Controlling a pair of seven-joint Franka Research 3 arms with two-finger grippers.
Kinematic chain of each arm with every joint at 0, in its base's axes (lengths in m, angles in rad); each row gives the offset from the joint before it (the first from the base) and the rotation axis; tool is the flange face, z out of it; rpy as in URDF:
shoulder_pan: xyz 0 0 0.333 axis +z
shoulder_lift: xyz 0 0 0 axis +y
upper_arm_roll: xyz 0 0 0.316 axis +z
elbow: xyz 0.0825 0 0 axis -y
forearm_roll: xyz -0.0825 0 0.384 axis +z
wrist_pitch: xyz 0 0 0 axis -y
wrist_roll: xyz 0.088 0 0 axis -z
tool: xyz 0 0 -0.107 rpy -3.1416 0 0
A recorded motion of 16 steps. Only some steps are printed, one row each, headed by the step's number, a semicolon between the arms.
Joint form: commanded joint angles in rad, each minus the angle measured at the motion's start. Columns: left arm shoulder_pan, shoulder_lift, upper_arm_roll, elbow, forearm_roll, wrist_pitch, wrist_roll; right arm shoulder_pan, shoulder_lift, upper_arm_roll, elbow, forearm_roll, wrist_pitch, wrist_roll.
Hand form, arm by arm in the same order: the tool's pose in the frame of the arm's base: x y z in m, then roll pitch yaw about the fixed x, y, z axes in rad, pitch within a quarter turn. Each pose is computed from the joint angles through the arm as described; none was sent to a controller.
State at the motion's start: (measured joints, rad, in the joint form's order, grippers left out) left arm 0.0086 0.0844 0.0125 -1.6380 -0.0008 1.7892 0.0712; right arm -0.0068 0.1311 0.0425 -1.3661 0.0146 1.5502 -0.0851
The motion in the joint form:
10: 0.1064 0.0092 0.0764 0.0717 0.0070 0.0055 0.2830; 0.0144 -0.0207 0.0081 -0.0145 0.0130 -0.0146 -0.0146
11: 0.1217 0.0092 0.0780 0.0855 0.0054 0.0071 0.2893; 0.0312 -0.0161 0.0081 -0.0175 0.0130 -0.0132 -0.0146
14: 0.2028 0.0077 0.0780 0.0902 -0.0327 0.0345 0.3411; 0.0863 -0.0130 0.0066 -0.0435 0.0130 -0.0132 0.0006
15: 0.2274 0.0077 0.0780 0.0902 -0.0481 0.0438 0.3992; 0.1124 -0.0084 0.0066 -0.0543 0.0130 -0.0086 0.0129
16: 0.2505 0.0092 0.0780 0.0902 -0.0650 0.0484 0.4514; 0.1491 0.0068 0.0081 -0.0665 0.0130 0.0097 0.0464
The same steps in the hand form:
10: 0.5909 0.1203 0.5939 -3.0808 -0.1217 -0.1559; 0.5846 0.0352 0.6480 -3.1131 -0.0478 0.1584
11: 0.5895 0.1302 0.6009 -3.0758 -0.1362 -0.1459; 0.5855 0.0450 0.6440 -3.1122 -0.0417 0.1751
14: 0.5801 0.1752 0.6070 -3.0904 -0.1787 -0.1107; 0.5832 0.0765 0.6300 -3.1092 -0.0122 0.2136
15: 0.5768 0.1885 0.6080 -3.0897 -0.1907 -0.1420; 0.5827 0.0919 0.6226 -3.1080 -0.0011 0.2273
16: 0.5735 0.2008 0.6077 -3.0929 -0.1987 -0.1680; 0.5847 0.1150 0.6095 -3.1067 0.0091 0.2315

